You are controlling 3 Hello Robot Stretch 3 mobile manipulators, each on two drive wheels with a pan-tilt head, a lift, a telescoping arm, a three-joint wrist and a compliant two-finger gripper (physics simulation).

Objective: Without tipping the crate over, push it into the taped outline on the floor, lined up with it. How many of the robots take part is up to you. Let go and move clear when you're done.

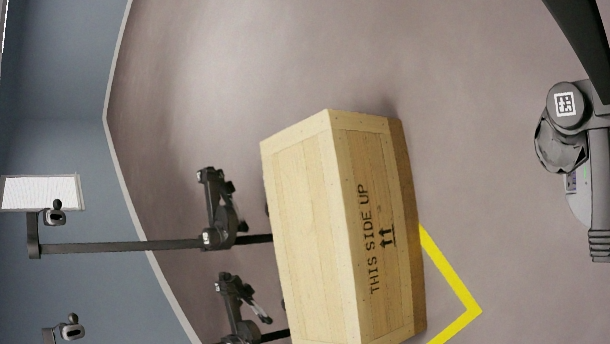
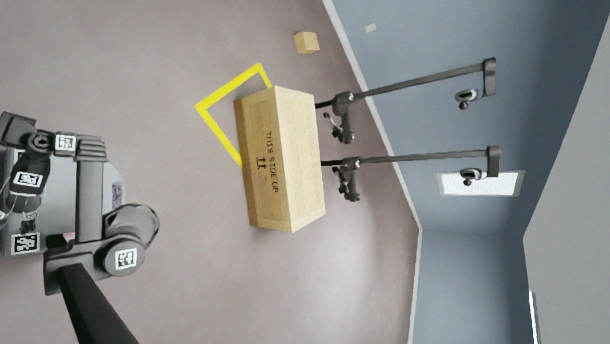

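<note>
The wooden crate (image 1: 320,225) (image 2: 300,160) stands upright over part of the yellow taped outline (image 1: 448,270) (image 2: 220,135). One taped corner shows on r3's side, and the crate's long side is at a clear angle to the tape. The rest of the outline is hidden behind the crate. My r3 gripper (image 2: 16,217) is folded over its own base at the left, apart from the crate, its fingers spread and empty. The other two robots stand beyond the crate; their grippers (image 1: 243,225) (image 2: 326,116) are small and dark, and I cannot tell which robot is r1 or whether they are open.
A small cardboard-coloured box (image 2: 306,43) lies on the floor beyond the outline, near the wall. The blue wall (image 1: 55,100) (image 2: 450,210) runs behind the two far robots, whose bases are mostly hidden by the crate. r3's base (image 2: 60,200) stands across from the taped corner.
</note>
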